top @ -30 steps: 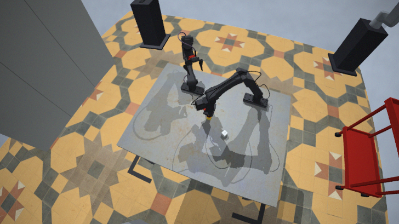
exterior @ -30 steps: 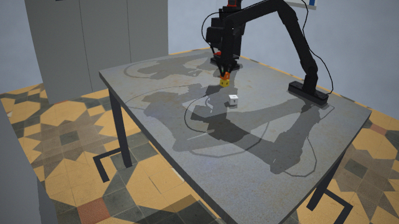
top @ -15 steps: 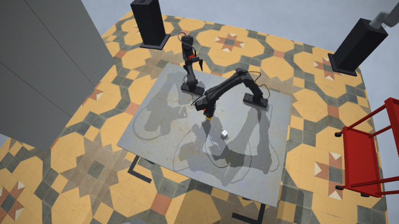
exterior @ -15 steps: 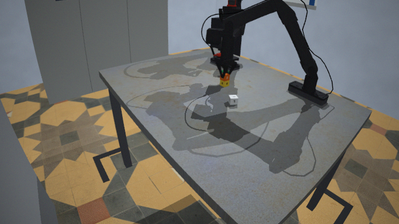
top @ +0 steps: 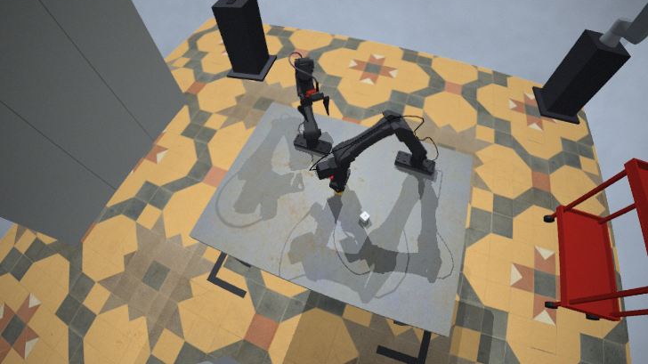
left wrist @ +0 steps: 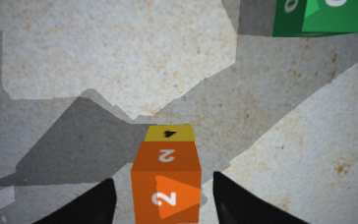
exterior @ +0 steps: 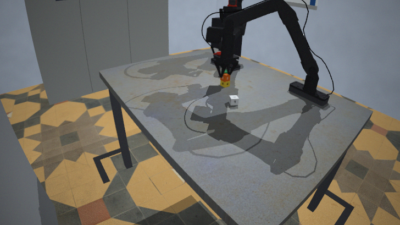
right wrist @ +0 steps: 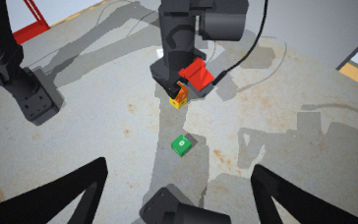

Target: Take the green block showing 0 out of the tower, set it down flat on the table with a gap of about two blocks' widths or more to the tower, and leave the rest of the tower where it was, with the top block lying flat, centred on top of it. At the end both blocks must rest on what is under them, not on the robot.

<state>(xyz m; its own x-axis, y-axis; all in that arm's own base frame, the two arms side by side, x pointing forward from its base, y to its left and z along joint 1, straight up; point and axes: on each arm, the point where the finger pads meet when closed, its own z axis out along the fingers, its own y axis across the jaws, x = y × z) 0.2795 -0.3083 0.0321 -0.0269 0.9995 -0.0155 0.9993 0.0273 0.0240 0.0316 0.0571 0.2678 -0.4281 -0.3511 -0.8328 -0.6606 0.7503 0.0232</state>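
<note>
The orange block showing 2 lies 10 mm below my left hand. The rest, counted from my left hand: yellow block: 40 mm below; green block showing 0: 100 mm behind, 80 mm to the right, 40 mm below.
</note>
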